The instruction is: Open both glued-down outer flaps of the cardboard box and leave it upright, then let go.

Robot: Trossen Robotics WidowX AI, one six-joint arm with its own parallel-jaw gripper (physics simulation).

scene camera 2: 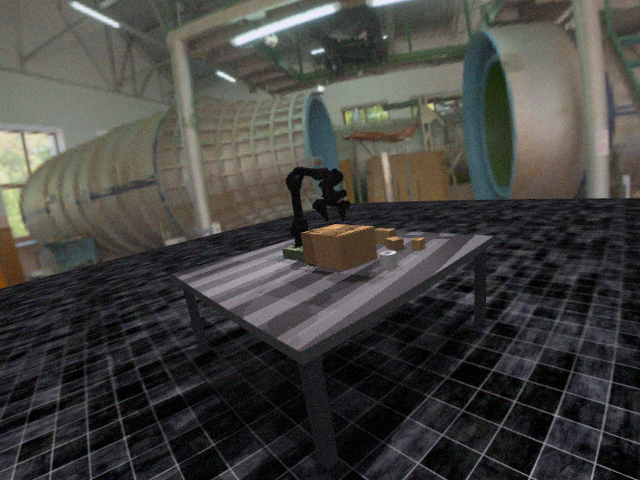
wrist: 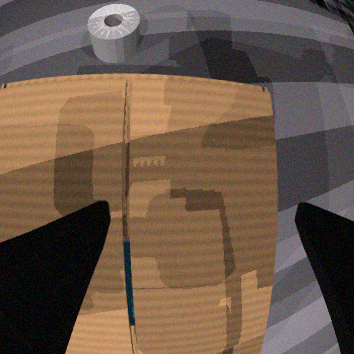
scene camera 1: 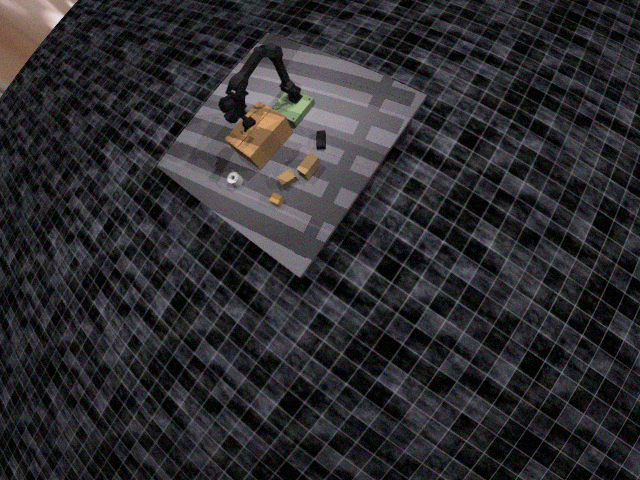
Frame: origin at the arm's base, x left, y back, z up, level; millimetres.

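Seen in the pictures: gripper, between the fingertips: [scene camera 2: 335,221] [wrist: 206,212] [scene camera 1: 239,127]; arm's base, origin of its link: [scene camera 2: 301,244] [scene camera 1: 295,98].
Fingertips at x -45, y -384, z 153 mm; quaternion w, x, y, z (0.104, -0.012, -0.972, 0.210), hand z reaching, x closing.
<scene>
Offsets run from my fingertips to a thing's middle. "spot": to the spot under its first point. Level surfaces: height alone.
The cardboard box @(dy +55, dx +41, dz -127 mm) [scene camera 1: 266,136] [scene camera 2: 341,249] [wrist: 200,250] stands upright on the table. Its two outer flaps, the left one @(spot: dy -59, dx +106, dz -49 mm) [wrist: 30,125] and the right one @(spot: dy -25, dx -19, dz -49 mm) [wrist: 210,165] in the wrist view, lie flat and closed, meeting at a narrow lengthwise seam. A teal strip @(dy +55, dx +41, dz -134 mm) [wrist: 129,280] shows within the lower part of that seam. My gripper [scene camera 2: 333,215] [wrist: 206,212] is open and empty, above the box top. In the wrist view the left fingertip appears left of the seam and the right fingertip beyond the box's right edge. The glue does not show.
A white cylinder with a hole @(dy -235, dx +63, dz -174 mm) [scene camera 1: 229,180] [scene camera 2: 387,260] [wrist: 115,47] stands near the box. A green block [scene camera 1: 299,109] [scene camera 2: 292,253] is by the arm's base. A black block @(dy +239, dx +344, dz -188 mm) [scene camera 1: 321,139] and small cardboard blocks [scene camera 1: 308,166] [scene camera 2: 418,243] also stand on the table @(dz -204 mm) [scene camera 2: 258,291].
</scene>
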